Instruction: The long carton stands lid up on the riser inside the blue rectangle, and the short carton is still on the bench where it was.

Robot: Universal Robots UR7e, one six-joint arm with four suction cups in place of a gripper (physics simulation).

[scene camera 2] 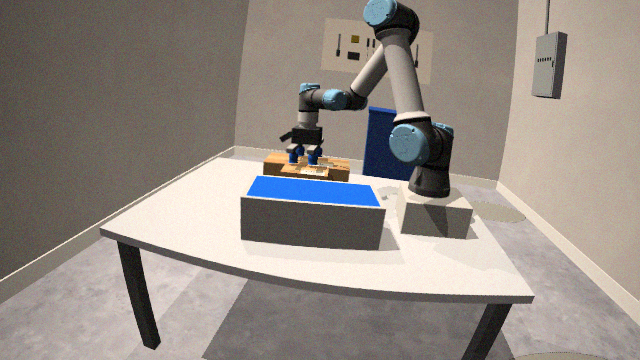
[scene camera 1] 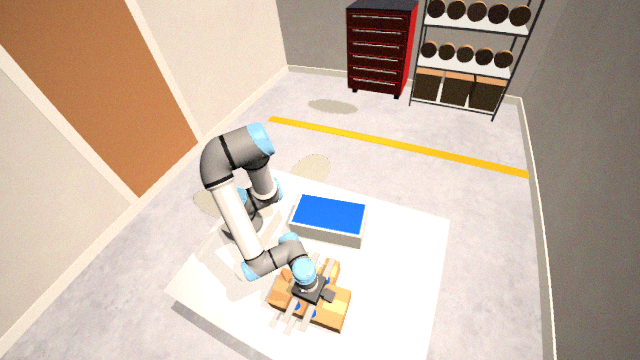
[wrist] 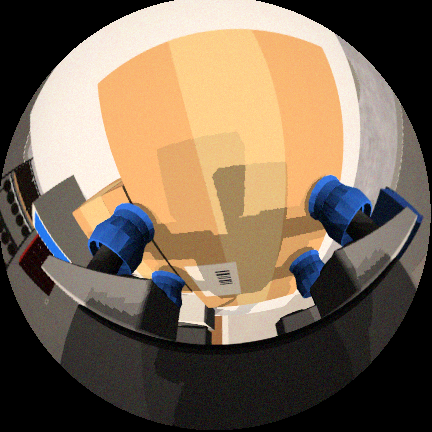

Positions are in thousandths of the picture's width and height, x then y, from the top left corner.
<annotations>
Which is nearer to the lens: the long carton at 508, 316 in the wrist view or the riser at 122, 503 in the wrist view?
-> The long carton.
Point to a long carton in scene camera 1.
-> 518, 879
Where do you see a short carton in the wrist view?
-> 233, 478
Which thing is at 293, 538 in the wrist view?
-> The suction head.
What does the riser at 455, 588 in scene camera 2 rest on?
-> The table.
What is the suction head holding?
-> Nothing.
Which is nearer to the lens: the long carton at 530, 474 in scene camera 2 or the riser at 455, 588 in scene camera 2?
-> The riser.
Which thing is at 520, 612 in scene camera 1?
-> A riser.
</annotations>
